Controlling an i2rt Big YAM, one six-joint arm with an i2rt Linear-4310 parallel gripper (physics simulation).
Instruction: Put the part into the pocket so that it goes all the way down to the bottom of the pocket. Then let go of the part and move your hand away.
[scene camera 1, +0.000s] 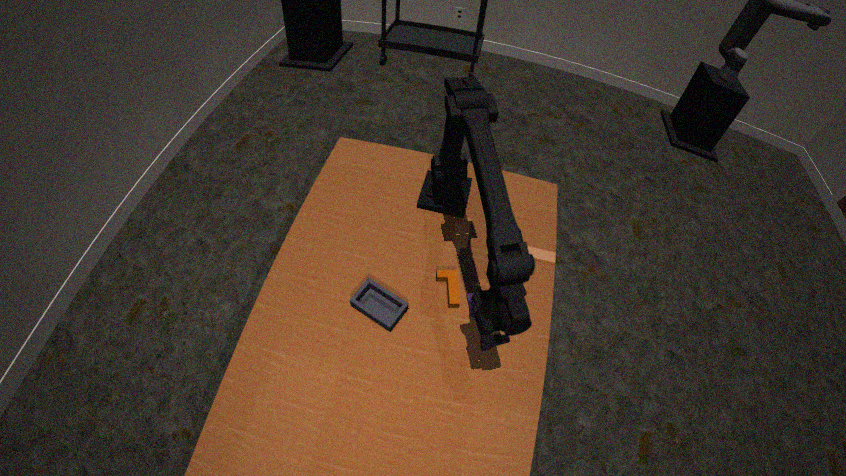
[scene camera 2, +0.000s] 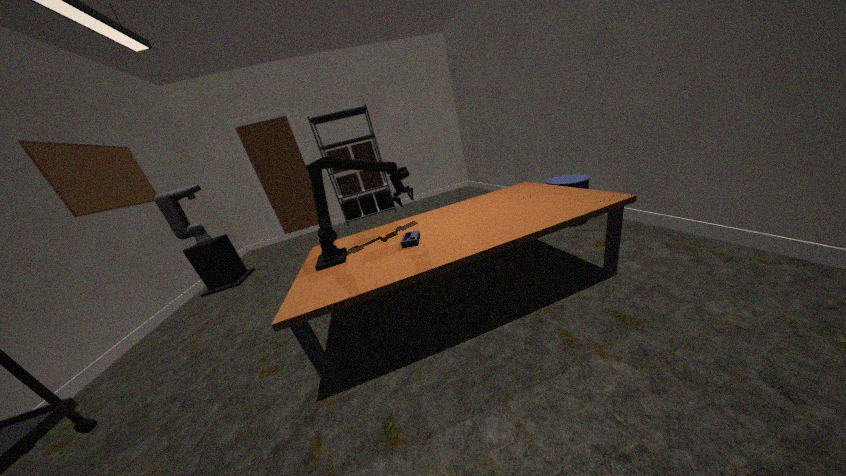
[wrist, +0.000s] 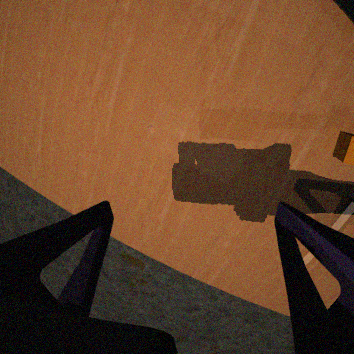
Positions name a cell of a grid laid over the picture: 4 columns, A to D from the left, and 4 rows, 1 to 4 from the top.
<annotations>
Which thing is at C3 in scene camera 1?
The gripper.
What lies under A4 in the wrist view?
The gripper.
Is the gripper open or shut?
Open.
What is the gripper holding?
Nothing.
</annotations>
